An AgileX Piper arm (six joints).
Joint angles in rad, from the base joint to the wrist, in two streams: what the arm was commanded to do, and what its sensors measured. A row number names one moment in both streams.
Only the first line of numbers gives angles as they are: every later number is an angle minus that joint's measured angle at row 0.
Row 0, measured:
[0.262 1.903 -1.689 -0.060 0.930 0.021]
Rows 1 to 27, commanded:
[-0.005 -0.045 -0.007 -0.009 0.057 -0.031]
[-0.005 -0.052 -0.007 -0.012 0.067 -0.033]
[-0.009 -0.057 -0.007 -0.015 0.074 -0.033]
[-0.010 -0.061 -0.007 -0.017 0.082 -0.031]
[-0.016 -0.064 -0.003 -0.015 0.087 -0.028]
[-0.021 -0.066 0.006 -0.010 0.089 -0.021]
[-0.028 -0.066 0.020 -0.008 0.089 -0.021]
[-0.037 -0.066 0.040 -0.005 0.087 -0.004]
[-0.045 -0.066 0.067 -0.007 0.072 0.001]
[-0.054 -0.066 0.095 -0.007 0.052 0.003]
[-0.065 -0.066 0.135 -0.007 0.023 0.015]
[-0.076 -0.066 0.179 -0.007 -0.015 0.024]
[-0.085 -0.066 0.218 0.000 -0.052 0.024]
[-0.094 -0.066 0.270 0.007 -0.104 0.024]
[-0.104 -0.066 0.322 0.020 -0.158 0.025]
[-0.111 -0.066 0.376 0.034 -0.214 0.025]
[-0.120 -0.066 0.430 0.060 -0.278 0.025]
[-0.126 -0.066 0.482 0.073 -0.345 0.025]
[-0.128 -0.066 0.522 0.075 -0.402 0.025]
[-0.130 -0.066 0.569 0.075 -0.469 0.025]
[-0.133 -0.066 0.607 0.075 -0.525 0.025]
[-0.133 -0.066 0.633 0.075 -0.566 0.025]
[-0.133 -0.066 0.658 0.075 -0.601 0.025]
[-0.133 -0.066 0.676 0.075 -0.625 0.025]
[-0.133 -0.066 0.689 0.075 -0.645 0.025]
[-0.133 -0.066 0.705 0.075 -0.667 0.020]
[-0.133 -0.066 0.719 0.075 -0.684 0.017]
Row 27, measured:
[-0.128 -0.060 0.666 0.070 -0.574 0.024]
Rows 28 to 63, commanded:
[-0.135 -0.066 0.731 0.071 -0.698 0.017]
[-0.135 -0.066 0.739 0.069 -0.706 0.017]
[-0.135 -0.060 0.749 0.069 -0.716 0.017]
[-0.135 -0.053 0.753 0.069 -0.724 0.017]
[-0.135 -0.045 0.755 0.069 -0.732 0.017]
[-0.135 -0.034 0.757 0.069 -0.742 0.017]
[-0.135 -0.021 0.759 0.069 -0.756 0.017]
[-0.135 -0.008 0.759 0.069 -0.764 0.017]
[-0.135 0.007 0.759 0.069 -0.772 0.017]
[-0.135 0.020 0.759 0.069 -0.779 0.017]
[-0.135 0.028 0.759 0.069 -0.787 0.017]
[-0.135 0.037 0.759 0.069 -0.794 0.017]
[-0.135 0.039 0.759 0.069 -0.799 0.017]
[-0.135 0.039 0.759 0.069 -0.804 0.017]
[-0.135 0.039 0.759 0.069 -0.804 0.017]
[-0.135 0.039 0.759 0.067 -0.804 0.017]
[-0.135 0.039 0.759 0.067 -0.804 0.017]
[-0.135 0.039 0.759 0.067 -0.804 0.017]
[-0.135 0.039 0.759 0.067 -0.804 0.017]
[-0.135 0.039 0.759 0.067 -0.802 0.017]
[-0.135 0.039 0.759 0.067 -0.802 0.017]
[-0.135 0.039 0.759 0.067 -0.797 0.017]
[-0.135 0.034 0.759 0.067 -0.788 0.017]
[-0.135 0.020 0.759 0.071 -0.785 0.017]
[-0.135 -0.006 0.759 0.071 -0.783 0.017]
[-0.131 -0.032 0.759 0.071 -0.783 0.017]
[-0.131 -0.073 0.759 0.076 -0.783 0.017]
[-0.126 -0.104 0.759 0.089 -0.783 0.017]
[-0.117 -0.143 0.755 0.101 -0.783 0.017]
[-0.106 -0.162 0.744 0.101 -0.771 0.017]
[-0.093 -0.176 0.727 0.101 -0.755 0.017]
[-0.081 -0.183 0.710 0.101 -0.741 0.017]
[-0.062 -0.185 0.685 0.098 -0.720 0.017]
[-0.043 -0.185 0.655 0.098 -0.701 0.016]
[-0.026 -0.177 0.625 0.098 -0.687 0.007]
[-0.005 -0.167 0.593 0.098 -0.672 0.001]
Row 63, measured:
[-0.068 -0.174 0.689 0.095 -0.730 0.022]
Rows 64 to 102, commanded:
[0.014 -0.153 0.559 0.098 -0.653 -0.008]
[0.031 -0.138 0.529 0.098 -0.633 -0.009]
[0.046 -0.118 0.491 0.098 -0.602 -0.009]
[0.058 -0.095 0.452 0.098 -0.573 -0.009]
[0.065 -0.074 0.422 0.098 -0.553 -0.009]
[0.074 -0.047 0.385 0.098 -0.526 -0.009]
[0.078 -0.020 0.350 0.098 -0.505 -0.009]
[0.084 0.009 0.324 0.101 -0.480 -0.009]
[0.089 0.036 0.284 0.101 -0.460 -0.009]
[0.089 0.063 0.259 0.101 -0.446 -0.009]
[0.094 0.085 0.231 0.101 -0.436 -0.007]
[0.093 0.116 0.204 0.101 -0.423 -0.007]
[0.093 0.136 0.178 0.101 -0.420 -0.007]
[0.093 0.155 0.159 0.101 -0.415 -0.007]
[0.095 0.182 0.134 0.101 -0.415 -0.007]
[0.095 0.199 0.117 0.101 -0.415 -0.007]
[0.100 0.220 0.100 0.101 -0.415 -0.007]
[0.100 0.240 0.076 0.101 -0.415 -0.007]
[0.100 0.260 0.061 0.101 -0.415 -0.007]
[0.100 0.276 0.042 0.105 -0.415 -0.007]
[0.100 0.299 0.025 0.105 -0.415 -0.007]
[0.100 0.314 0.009 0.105 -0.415 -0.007]
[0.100 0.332 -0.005 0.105 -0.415 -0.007]
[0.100 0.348 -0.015 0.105 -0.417 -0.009]
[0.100 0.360 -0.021 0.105 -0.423 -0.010]
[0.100 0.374 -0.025 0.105 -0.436 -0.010]
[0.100 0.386 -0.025 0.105 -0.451 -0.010]
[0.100 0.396 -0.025 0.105 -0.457 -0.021]
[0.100 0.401 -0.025 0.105 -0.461 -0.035]
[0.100 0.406 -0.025 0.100 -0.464 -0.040]
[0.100 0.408 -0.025 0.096 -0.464 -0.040]
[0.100 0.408 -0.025 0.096 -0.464 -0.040]
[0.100 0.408 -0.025 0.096 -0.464 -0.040]
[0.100 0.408 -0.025 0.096 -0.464 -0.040]
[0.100 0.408 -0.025 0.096 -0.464 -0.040]
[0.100 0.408 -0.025 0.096 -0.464 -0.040]
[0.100 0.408 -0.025 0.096 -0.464 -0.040]
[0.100 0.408 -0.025 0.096 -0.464 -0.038]
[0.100 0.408 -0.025 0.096 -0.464 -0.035]
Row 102, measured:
[0.101 0.413 -0.018 0.102 -0.451 -0.031]
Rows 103 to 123, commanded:
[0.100 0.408 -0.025 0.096 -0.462 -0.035]
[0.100 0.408 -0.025 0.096 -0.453 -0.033]
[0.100 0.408 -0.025 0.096 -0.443 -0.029]
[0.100 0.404 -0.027 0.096 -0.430 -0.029]
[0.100 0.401 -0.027 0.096 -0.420 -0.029]
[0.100 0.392 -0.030 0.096 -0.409 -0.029]
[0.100 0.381 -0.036 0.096 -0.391 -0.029]
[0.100 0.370 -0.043 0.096 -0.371 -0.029]
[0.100 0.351 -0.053 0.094 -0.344 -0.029]
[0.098 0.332 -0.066 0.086 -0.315 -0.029]
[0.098 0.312 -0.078 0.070 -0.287 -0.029]
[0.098 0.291 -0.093 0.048 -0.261 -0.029]
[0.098 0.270 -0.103 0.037 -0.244 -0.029]
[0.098 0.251 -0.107 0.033 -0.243 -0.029]
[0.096 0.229 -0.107 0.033 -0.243 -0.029]
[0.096 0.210 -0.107 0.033 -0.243 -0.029]
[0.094 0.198 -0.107 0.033 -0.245 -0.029]
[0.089 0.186 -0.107 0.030 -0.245 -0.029]
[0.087 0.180 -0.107 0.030 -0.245 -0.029]
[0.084 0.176 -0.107 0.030 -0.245 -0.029]
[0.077 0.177 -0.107 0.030 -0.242 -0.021]
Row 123, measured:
[0.099 0.195 -0.105 0.044 -0.257 -0.029]
